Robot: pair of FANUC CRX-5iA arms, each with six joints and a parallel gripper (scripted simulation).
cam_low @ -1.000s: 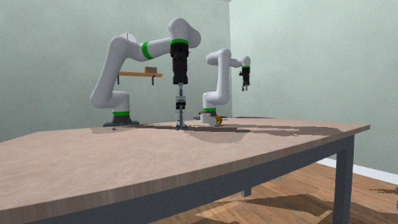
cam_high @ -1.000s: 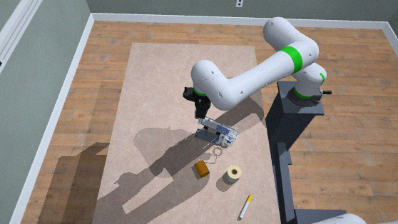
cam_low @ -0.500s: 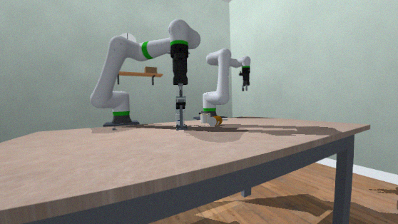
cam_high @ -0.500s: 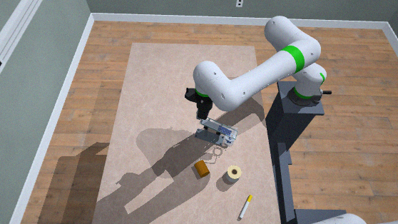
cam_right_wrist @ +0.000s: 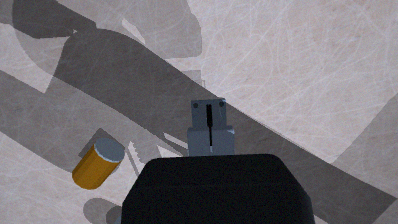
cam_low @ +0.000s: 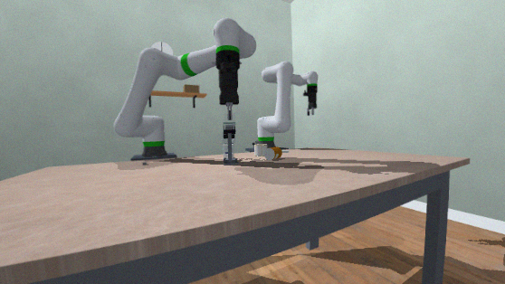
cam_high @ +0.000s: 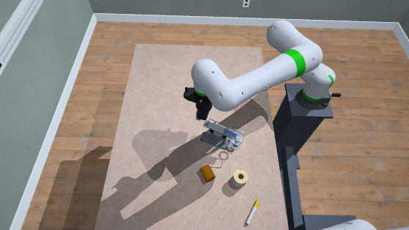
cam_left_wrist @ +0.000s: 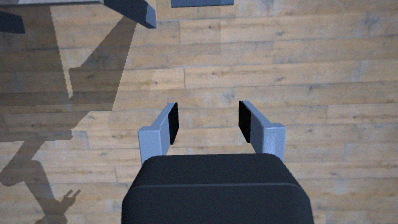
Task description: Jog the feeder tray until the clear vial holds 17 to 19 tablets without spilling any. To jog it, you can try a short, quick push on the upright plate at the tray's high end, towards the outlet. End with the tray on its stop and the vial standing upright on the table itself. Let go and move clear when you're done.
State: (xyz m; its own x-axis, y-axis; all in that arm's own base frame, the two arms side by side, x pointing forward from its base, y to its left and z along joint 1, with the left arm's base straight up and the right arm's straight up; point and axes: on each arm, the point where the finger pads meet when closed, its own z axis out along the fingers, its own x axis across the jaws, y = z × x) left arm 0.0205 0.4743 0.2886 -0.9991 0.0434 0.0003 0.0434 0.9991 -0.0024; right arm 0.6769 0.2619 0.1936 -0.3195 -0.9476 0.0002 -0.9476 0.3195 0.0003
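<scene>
The feeder tray lies 10 cm behind my right hand, 3 cm to the left of it and 5 cm below it. Round my right hand: pale roll: 23 cm behind, 24 cm to the left, 16 cm below; orange bottle: 6 cm behind, 22 cm to the left, 17 cm below; clear vial: 21 cm behind, 5 cm to the left, 15 cm below.
</scene>
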